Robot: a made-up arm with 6 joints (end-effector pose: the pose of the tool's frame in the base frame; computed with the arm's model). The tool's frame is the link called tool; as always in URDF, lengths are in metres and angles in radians. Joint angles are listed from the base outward.
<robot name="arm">
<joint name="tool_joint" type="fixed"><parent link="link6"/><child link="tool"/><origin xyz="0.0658 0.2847 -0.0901" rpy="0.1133 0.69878 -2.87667"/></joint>
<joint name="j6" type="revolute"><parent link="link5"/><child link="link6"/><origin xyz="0.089 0.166 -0.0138" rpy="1.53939 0.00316 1.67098"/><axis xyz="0 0 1"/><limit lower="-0.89" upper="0.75" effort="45" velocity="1.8"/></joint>
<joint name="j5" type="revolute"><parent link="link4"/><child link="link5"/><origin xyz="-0.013 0.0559 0.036" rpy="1.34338 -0.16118 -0.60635"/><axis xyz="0 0 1"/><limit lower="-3.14" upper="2.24" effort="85" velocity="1.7"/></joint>
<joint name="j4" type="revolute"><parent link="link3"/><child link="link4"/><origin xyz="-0.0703 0.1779 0.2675" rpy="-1.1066 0.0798 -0.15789"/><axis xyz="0 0 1"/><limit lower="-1.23" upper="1.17" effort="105" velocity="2.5"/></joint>
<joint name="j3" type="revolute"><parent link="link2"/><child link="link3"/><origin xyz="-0.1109 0.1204 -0.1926" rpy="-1.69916 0.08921 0.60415"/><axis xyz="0 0 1"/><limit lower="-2.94" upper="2.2" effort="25" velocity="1.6"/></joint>
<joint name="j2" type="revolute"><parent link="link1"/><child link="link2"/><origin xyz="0.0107 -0.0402 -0.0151" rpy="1.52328 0.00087 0.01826"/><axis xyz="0 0 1"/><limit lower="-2.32" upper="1.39" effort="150" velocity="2.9"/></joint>
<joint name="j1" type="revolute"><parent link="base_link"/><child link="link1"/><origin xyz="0.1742 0.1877 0.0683" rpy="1.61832 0.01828 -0.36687"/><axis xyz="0 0 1"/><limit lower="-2.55" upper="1.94" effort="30" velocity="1.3"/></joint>
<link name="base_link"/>
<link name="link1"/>
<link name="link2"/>
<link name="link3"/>
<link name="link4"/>
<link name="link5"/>
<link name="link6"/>
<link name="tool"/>
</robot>
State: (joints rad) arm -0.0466 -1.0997 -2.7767 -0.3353 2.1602 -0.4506
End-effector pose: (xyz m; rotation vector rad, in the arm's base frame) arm 0.6563 -0.0349 0.2819 -1.5286 2.4614 -0.8382
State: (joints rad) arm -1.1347 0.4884 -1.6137 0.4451 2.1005 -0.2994
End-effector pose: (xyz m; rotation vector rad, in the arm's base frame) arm 0.4298 -0.1418 0.7184 -0.5115 -2.2033 2.0493
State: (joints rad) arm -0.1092 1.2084 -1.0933 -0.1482 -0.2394 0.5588
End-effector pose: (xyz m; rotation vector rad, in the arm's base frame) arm -0.2787 0.4172 0.6686 -2.7039 0.4570 0.1333
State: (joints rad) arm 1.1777 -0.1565 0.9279 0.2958 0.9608 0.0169
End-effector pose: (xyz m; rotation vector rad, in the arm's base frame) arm -0.2872 0.0303 -0.5516 0.1685 -0.9910 -0.4026
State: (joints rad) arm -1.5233 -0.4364 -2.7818 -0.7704 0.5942 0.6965
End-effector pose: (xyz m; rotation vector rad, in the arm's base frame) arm 0.0384 -0.3108 -0.2151 0.5398 -0.4121 0.7311
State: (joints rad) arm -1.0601 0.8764 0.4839 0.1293 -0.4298 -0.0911
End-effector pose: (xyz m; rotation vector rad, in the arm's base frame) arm 0.3733 0.3982 0.9257 -1.9139 -1.5060 1.9013
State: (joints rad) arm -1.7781 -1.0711 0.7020 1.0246 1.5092 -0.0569
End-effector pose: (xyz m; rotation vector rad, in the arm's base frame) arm 0.0404 -0.5774 -0.1108 1.0949 1.1074 0.6830
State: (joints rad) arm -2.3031 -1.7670 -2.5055 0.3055 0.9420 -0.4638
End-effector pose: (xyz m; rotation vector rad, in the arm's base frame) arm -0.0671 0.6492 -0.5794 1.4346 -0.7055 -1.0121
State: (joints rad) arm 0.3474 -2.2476 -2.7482 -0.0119 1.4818 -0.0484
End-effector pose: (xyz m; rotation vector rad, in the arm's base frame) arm 0.7447 0.5209 0.3634 -1.6724 1.9899 -1.4546
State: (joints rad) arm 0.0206 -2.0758 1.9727 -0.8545 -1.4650 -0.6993
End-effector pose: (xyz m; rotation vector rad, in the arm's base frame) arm 0.8552 -0.3303 0.1355 -0.9118 2.2026 1.3260
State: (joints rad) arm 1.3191 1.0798 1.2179 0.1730 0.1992 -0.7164
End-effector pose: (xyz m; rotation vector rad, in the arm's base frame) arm 0.2149 0.9942 -0.3258 2.0715 -0.9770 -0.9946
